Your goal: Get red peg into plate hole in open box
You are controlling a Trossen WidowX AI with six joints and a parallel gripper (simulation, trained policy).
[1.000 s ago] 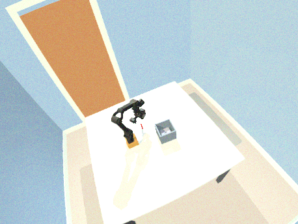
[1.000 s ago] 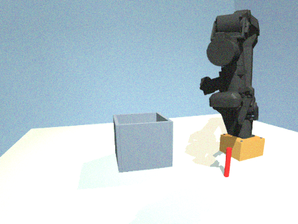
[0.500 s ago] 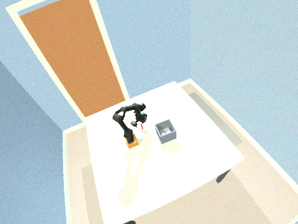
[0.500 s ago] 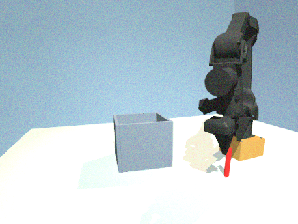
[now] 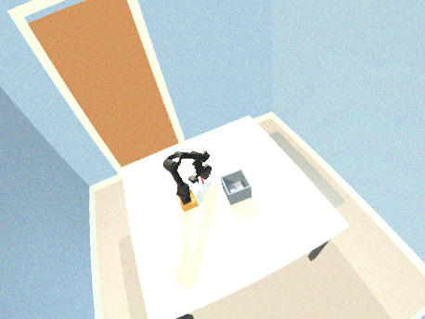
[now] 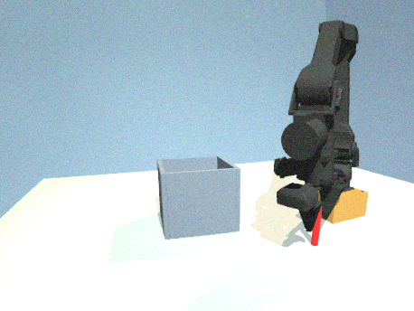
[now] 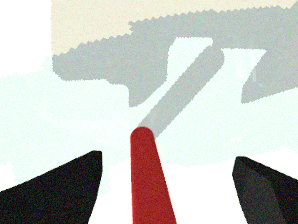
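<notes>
Now: gripper tip 1 cm to the right of the red peg and 1 cm short of it. The rest, counted from my gripper tip: plate: 21 cm to the right, 17 cm ahead, 1 cm above.
</notes>
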